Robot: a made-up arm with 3 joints.
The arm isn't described. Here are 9 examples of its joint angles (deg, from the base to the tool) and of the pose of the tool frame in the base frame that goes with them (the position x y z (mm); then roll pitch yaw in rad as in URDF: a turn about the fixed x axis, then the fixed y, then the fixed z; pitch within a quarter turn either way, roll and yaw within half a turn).
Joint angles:
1: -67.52 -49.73 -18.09
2: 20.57 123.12 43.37
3: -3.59 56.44 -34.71
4: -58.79 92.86 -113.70
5: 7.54 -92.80 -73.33
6: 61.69 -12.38 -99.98
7: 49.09 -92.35 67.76
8: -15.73 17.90 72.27
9: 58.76 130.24 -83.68
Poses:
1: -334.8 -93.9 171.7 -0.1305 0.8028 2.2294
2: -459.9 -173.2 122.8 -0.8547 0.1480 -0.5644
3: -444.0 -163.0 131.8 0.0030 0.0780 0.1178
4: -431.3 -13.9 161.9 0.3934 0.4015 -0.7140
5: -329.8 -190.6 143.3 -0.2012 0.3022 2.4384
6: -416.5 -219.6 26.8 1.0037 -0.6840 1.3112
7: -340.5 -184.1 158.9 -3.0671 0.2631 -2.9861
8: -347.8 -193.4 181.3 -2.0499 -0.1890 1.5635
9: -403.7 -188.7 146.8 2.8250 1.0266 0.8698
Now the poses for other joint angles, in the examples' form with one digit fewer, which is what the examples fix.
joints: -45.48 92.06 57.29
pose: -442 -131 191 -2.179 -0.150 0.224
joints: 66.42 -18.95 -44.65
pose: -383 -179 7 0.400 -1.200 0.972
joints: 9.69 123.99 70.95
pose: -460 -184 147 -1.430 -0.005 -0.358
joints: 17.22 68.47 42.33
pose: -421 -216 95 -0.848 -0.450 0.188
